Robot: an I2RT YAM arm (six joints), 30 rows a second.
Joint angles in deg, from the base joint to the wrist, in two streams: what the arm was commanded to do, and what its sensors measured. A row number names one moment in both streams.
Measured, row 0:
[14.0 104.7 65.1 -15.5 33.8 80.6]
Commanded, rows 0 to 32:
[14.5 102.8 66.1 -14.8 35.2 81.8]
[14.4 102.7 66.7 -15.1 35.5 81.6]
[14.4 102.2 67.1 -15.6 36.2 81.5]
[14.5 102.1 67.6 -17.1 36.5 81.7]
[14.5 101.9 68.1 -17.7 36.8 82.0]
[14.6 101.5 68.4 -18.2 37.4 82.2]
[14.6 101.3 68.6 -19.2 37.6 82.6]
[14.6 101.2 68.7 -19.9 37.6 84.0]
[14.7 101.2 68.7 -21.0 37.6 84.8]
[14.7 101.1 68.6 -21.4 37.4 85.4]
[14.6 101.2 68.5 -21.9 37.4 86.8]
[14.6 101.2 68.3 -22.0 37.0 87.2]
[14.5 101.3 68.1 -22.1 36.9 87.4]
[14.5 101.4 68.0 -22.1 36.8 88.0]
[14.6 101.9 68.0 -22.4 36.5 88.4]
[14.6 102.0 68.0 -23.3 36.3 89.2]
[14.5 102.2 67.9 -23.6 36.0 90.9]
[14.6 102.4 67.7 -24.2 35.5 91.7]
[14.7 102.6 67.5 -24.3 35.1 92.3]
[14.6 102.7 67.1 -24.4 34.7 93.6]
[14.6 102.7 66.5 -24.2 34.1 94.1]
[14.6 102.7 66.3 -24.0 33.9 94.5]
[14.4 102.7 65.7 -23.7 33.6 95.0]
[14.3 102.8 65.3 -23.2 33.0 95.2]
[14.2 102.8 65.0 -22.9 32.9 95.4]
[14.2 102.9 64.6 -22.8 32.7 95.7]
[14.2 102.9 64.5 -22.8 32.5 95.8]
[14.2 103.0 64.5 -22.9 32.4 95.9]
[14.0 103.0 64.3 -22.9 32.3 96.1]
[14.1 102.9 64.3 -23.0 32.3 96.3]
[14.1 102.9 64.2 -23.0 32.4 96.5]
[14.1 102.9 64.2 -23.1 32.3 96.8]
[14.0 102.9 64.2 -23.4 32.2 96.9]
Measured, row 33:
[14.1 103.5 64.5 -23.4 32.5 94.3]
